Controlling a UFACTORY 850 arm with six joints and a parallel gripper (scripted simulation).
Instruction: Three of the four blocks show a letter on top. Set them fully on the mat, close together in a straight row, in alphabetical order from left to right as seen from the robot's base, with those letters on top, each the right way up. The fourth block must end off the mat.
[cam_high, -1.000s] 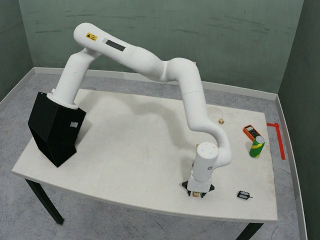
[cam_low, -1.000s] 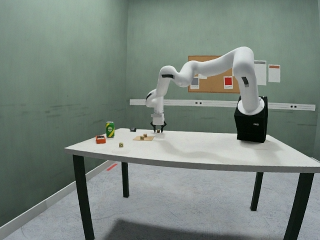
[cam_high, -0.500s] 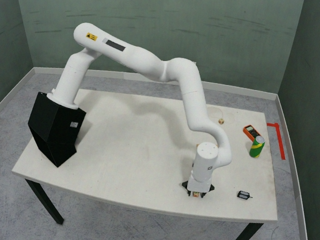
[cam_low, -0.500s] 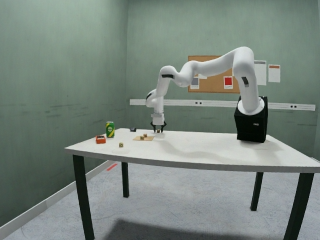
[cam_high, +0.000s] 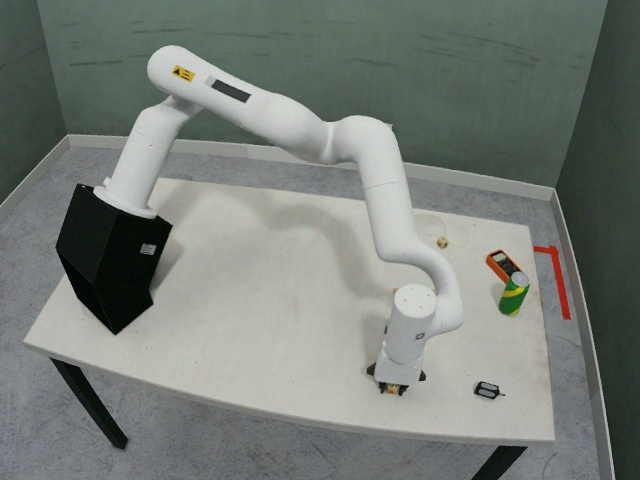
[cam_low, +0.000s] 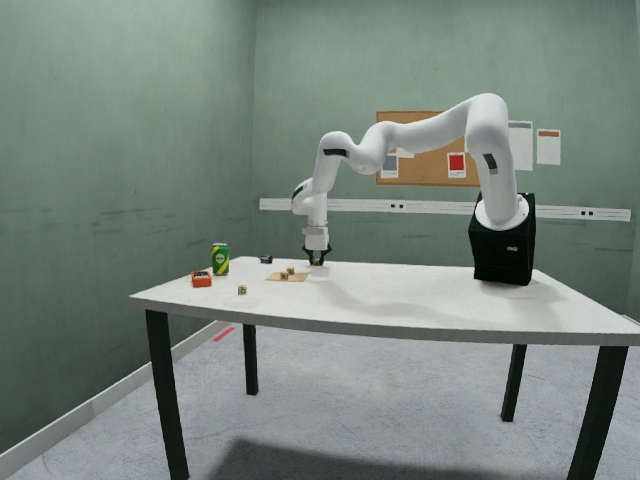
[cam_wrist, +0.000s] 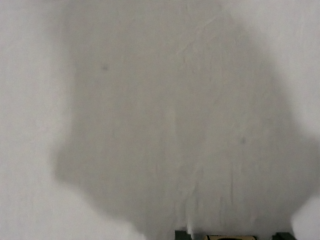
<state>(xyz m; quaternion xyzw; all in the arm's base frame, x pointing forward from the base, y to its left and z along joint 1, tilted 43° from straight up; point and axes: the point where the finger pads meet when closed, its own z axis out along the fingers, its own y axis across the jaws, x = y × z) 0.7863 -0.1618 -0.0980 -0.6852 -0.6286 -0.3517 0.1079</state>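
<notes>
Right now my hand is 3 cm short of the tan mat, 27 cm to the right of it and 2 cm above it. The rest, counted from my hand: yellow can (30 cm ahead, 33 cm to the left, 4 cm above); then orange multimeter (29 cm ahead, 47 cm to the left); then small black object (25 cm ahead, 3 cm to the left).
</notes>
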